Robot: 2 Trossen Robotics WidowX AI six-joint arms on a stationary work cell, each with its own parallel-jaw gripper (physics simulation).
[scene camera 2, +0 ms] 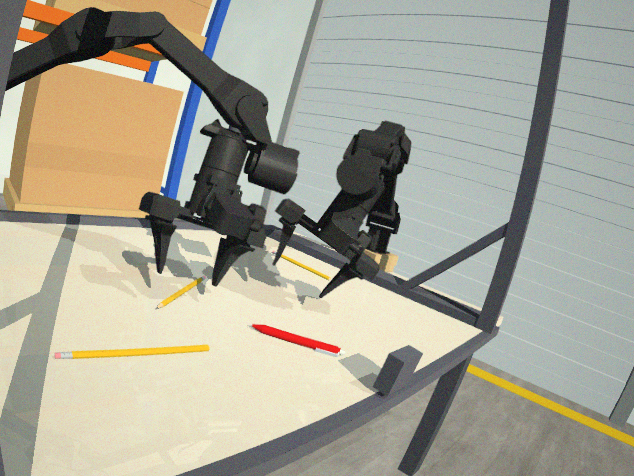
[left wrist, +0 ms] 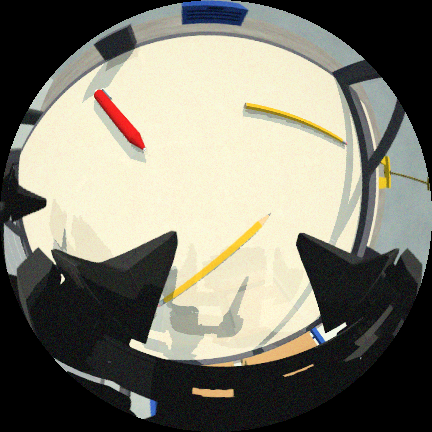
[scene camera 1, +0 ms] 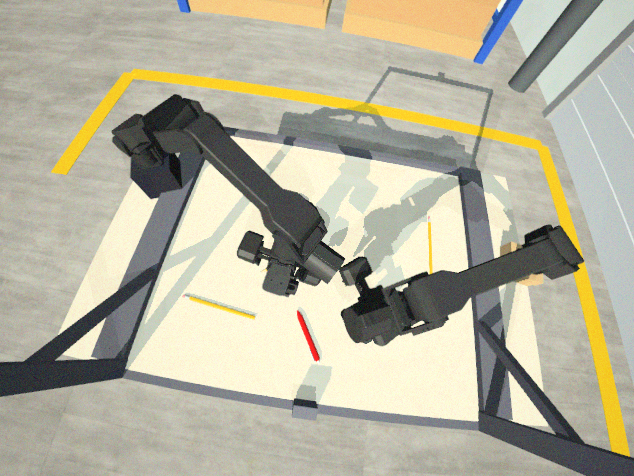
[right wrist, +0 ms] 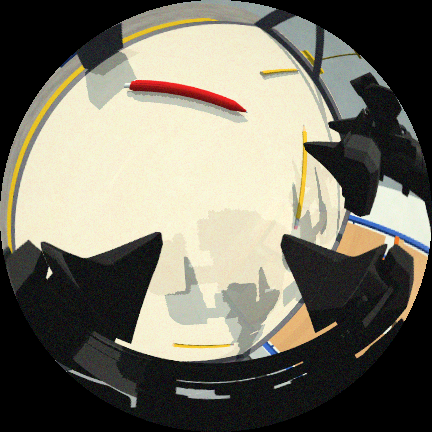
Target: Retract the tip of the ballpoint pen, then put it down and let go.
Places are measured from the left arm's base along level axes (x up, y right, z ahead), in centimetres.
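Pixels of known places: left gripper, between the fingertips: (scene camera 2: 187,279) (left wrist: 240,238) (right wrist: 318,133); right gripper, between the fingertips: (scene camera 2: 296,281) (left wrist: 50,230) (scene camera 1: 351,297) (right wrist: 224,240); left arm's base, origin of its link: (scene camera 1: 149,158); right arm's base, origin of its link: (scene camera 2: 375,250).
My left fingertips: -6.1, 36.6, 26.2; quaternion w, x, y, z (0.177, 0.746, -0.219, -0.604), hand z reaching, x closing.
Ahead of a thing's pixels: the offset from my left fingertips to its top centre, as dx, dy, dz. Level surfaces: height alone.
A red ballpoint pen {-3.1, +16.5, +3.4} (scene camera 1: 307,335) (scene camera 2: 296,338) (left wrist: 118,118) (right wrist: 185,92) lies flat on the pale table top {dx -4.5} (scene camera 1: 230,353) (scene camera 2: 245,399). In scene camera 2 a small tip shows at its pointed end, and its pale clip and a button end show at the other end, toward the front edge. My left gripper (scene camera 2: 187,278) (left wrist: 240,238) is open and empty above the table, behind the pen and to its left in scene camera 2. My right gripper (scene camera 2: 298,280) (right wrist: 224,240) is open and empty above the table behind the pen. In scene camera 1 the arms hide most of the fingers.
A yellow pencil {-3.8, +4.1, -15.9} (scene camera 1: 220,306) (scene camera 2: 133,352) lies left of the pen. Another pencil {-3.6, -3.6, +4.9} (scene camera 2: 179,293) (left wrist: 217,261) lies under my left gripper. A third pencil {-3.8, +2.7, +44.6} (scene camera 1: 430,245) (scene camera 2: 304,266) lies behind my right gripper. A dark block {+1.2, +30.8, -1.3} (scene camera 1: 305,408) (scene camera 2: 398,369) stands at the front edge.
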